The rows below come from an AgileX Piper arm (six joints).
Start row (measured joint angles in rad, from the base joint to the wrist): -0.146 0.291 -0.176 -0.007 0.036 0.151
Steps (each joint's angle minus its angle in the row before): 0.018 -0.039 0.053 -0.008 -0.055 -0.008; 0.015 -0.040 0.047 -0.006 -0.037 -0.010; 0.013 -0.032 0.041 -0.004 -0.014 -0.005; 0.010 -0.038 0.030 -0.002 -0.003 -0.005; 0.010 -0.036 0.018 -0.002 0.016 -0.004; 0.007 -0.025 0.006 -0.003 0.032 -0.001; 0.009 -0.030 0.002 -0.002 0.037 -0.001; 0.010 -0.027 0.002 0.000 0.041 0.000; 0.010 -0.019 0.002 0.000 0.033 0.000; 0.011 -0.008 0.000 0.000 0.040 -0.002; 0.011 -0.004 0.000 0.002 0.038 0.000; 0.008 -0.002 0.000 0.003 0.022 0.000; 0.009 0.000 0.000 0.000 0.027 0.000; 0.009 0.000 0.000 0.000 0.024 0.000; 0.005 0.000 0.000 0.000 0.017 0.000; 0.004 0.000 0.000 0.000 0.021 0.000; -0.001 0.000 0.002 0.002 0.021 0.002; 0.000 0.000 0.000 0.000 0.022 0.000; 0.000 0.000 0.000 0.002 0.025 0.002; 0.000 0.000 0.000 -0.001 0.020 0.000; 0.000 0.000 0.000 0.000 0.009 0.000; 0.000 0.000 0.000 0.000 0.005 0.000
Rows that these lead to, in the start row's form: -0.128 0.252 -0.123 -0.015 -0.019 0.143; -0.113 0.212 -0.076 -0.021 -0.056 0.133; -0.100 0.180 -0.035 -0.025 -0.070 0.128; -0.090 0.142 -0.005 -0.027 -0.073 0.123; -0.080 0.106 0.013 -0.029 -0.057 0.119; -0.073 0.081 0.019 -0.032 -0.025 0.118; -0.064 0.051 0.021 -0.034 0.012 0.117; -0.054 0.024 0.023 -0.034 0.053 0.117; -0.044 0.005 0.025 -0.034 0.086 0.117; -0.033 -0.003 0.025 -0.034 0.126 0.115; -0.022 -0.007 0.025 -0.032 0.164 0.115; -0.014 -0.009 0.025 -0.029 0.186 0.115; -0.005 -0.009 0.025 -0.029 0.213 0.115; 0.004 -0.009 0.025 -0.029 0.237 0.115; 0.009 -0.009 0.025 -0.029 0.254 0.115; 0.013 -0.009 0.025 -0.029 0.275 0.115; 0.012 -0.009 0.027 -0.027 0.296 0.117; 0.012 -0.009 0.027 -0.027 0.318 0.117; 0.012 -0.009 0.027 -0.025 0.343 0.119; 0.012 -0.009 0.027 -0.026 0.363 0.119; 0.012 -0.009 0.027 -0.026 0.372 0.119; 0.012 -0.009 0.027 -0.026 0.377 0.119
